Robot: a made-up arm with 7 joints. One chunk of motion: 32 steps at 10 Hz.
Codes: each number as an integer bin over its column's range. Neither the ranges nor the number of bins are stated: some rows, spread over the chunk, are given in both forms.
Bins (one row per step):
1: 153 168 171 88 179 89 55
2: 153 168 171 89 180 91 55
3: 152 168 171 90 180 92 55
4: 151 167 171 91 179 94 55
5: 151 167 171 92 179 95 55
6: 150 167 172 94 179 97 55
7: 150 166 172 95 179 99 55
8: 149 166 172 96 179 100 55
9: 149 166 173 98 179 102 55
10: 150 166 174 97 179 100 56
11: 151 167 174 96 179 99 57
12: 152 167 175 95 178 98 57
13: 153 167 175 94 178 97 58
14: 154 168 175 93 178 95 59
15: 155 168 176 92 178 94 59
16: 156 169 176 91 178 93 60
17: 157 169 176 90 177 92 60
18: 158 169 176 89 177 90 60
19: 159 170 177 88 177 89 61
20: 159 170 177 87 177 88 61
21: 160 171 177 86 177 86 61
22: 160 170 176 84 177 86 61
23: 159 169 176 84 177 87 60
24: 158 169 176 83 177 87 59
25: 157 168 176 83 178 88 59
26: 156 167 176 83 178 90 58
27: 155 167 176 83 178 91 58
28: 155 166 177 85 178 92 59
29: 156 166 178 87 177 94 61
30: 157 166 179 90 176 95 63
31: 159 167 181 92 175 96 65
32: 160 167 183 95 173 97 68
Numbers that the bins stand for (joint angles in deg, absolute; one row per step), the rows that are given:
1: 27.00 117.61 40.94 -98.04 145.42 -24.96 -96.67
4: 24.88 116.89 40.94 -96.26 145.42 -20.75 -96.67
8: 22.76 116.17 41.89 -93.31 145.42 -15.69 -96.67
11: 24.88 116.89 43.77 -93.31 145.42 -16.53 -94.01
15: 29.12 117.61 45.65 -95.67 142.59 -20.75 -91.34
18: 32.29 118.33 45.65 -97.44 139.77 -24.12 -90.01
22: 34.41 119.04 45.65 -100.40 139.77 -27.49 -88.67
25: 31.24 117.61 45.65 -100.99 142.59 -25.81 -91.34
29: 30.18 116.17 47.53 -98.63 139.77 -20.75 -88.67
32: 34.41 116.89 52.24 -93.90 128.47 -18.22 -79.34
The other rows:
2: 27.00 117.61 40.94 -97.44 148.24 -23.28 -96.67
3: 25.94 117.61 40.94 -96.85 148.24 -22.43 -96.67
5: 24.88 116.89 40.94 -95.67 145.42 -19.90 -96.67
6: 23.82 116.89 41.89 -94.49 145.42 -18.22 -96.67
7: 23.82 116.17 41.89 -93.90 145.42 -16.53 -96.67
9: 22.76 116.17 42.83 -92.13 145.42 -14.00 -96.67
10: 23.82 116.17 43.77 -92.72 145.42 -15.69 -95.34
12: 25.94 116.89 44.71 -93.90 142.59 -17.37 -94.01
13: 27.00 116.89 44.71 -94.49 142.59 -18.22 -92.67
14: 28.06 117.61 44.71 -95.08 142.59 -19.90 -91.34
16: 30.18 118.33 45.65 -96.26 142.59 -21.59 -90.01
17: 31.24 118.33 45.65 -96.85 139.77 -22.43 -90.01
19: 33.35 119.04 46.59 -98.04 139.77 -24.96 -88.67
20: 33.35 119.04 46.59 -98.63 139.77 -25.81 -88.67
21: 34.41 119.76 46.59 -99.22 139.77 -27.49 -88.67
23: 33.35 118.33 45.65 -100.40 139.77 -26.65 -90.01
24: 32.29 118.33 45.65 -100.99 139.77 -26.65 -91.34
26: 30.18 116.89 45.65 -100.99 142.59 -24.12 -92.67
27: 29.12 116.89 45.65 -100.99 142.59 -23.28 -92.67
28: 29.12 116.17 46.59 -99.81 142.59 -22.43 -91.34
30: 31.24 116.17 48.47 -96.85 136.94 -19.90 -86.01
31: 33.35 116.89 50.36 -95.67 134.12 -19.06 -83.34

